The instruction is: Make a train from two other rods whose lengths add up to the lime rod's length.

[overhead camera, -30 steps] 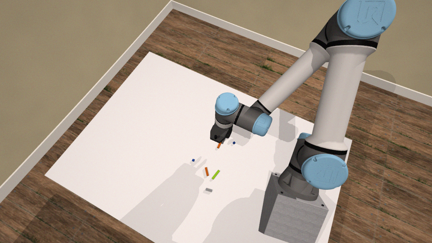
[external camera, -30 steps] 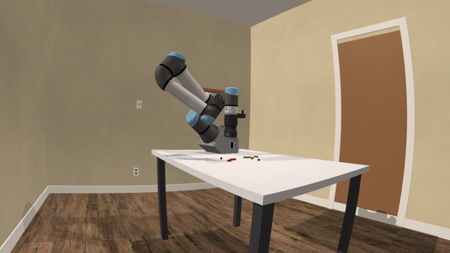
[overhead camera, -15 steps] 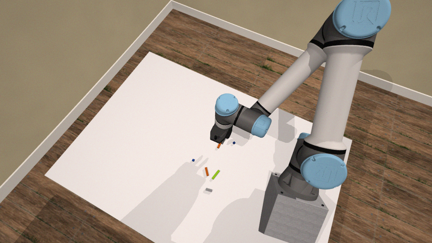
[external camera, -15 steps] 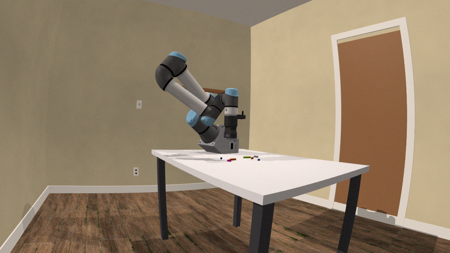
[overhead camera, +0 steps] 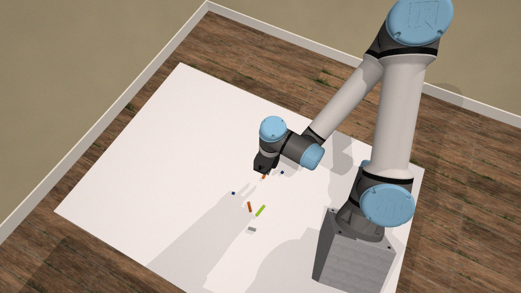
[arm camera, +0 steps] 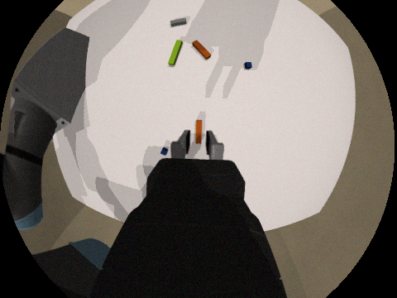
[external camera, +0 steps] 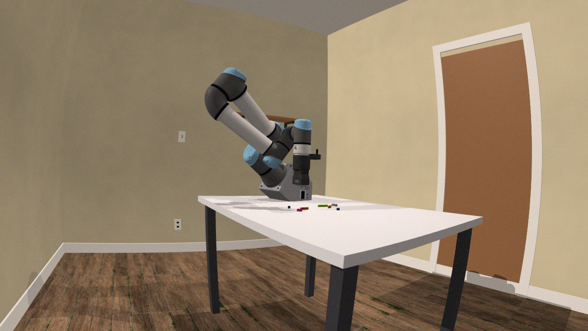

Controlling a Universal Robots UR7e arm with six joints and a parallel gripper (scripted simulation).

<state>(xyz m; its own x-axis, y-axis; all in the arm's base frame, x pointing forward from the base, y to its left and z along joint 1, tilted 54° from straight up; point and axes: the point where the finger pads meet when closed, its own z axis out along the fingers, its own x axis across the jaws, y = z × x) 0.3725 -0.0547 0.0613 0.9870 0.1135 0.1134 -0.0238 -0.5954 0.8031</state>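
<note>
The magenta rod lies 60 mm below my hand, 50 mm to the right of it and 30 mm ahead of it. Also, from my hand: lime rod (140 mm to the left, 60 mm below, 40 mm behind); grey rod (220 mm to the left, 60 mm below, 40 mm behind).
</note>
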